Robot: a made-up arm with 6 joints.
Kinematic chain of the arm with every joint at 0, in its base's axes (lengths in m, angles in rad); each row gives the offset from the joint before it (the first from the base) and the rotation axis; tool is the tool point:
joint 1: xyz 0 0 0.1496 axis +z
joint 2: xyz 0 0 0 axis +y
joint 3: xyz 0 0 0.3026 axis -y
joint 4: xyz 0 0 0 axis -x
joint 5: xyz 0.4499 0 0 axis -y
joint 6: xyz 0 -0.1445 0 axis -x
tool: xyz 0 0 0
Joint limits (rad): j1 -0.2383..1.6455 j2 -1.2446..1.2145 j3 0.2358..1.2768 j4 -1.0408..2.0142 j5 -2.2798..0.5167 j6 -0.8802..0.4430
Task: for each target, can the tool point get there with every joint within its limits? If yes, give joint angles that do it. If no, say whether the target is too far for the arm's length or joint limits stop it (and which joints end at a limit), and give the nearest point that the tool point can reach.
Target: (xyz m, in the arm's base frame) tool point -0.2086 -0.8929 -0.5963
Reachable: no: too far | nearest point -0.1676 -0.7174 0.3905 | short by 1.003 m
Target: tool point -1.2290 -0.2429 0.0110
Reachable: no: too far | nearest point -0.7228 -0.1428 0.3905 | short by 0.641 m
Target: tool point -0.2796 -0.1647 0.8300
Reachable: yes | joints 0.0930 -0.6390 1.0901 0.3012 0.1753 -0.3210
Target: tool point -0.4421 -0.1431 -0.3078
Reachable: no: joint limits stop it (at a limit: joint 2, joint 3) | nearest point -0.7009 -0.2269 0.3905 | short by 0.749 m
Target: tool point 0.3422 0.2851 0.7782
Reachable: yes | joints 0.8373 0.5003 1.1065 1.1171 -0.0506 -0.3649
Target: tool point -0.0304 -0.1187 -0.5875
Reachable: no: joint limits stop it (at a limit: joint 1, joint 2, joint 3, joint 4) | nearest point 0.4018 -0.1728 -0.1877 | short by 0.591 m
